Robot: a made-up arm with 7 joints.
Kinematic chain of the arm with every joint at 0, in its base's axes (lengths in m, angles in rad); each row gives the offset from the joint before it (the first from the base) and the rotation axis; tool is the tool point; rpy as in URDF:
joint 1: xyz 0 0 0.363 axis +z
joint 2: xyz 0 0 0 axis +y
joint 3: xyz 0 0 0.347 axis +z
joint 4: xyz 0.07 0 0 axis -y
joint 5: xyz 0.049 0 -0.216 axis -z
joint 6: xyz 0 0 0 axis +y
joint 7: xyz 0.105 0 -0.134 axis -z
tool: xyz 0 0 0 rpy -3.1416 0 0
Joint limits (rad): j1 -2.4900..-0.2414 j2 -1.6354..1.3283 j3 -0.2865..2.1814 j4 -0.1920..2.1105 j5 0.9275..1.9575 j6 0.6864..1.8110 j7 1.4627..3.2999
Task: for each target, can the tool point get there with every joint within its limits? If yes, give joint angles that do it. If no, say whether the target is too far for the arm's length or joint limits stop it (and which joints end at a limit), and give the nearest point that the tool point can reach.
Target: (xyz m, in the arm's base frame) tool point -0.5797 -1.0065 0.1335
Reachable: no: too far | nearest point -0.3433 -0.5961 0.2271 | short by 0.483 m
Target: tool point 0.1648 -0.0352 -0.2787
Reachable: no: joint limits stop it (at a limit: joint 1, joint 2, joint 5) | nearest point 0.2415 -0.0562 0.0034 | short by 0.293 m
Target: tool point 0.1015 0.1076 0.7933
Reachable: yes | joints -0.9847 -1.0885 0.0148 0.9801 1.7070 1.6301 1.6812
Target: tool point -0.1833 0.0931 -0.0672
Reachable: no: joint limits stop it (at a limit: joint 1, joint 2, joint 3, joint 5, joint 6) | nearest point -0.1922 -0.0230 0.0482 | short by 0.164 m
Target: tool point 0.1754 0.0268 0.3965
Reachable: yes | joints -1.4966 -0.5940 0.7001 0.1458 1.2378 1.6113 2.6476
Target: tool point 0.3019 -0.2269 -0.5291
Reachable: no: too far | nearest point 0.2910 -0.2187 -0.0111 | short by 0.518 m
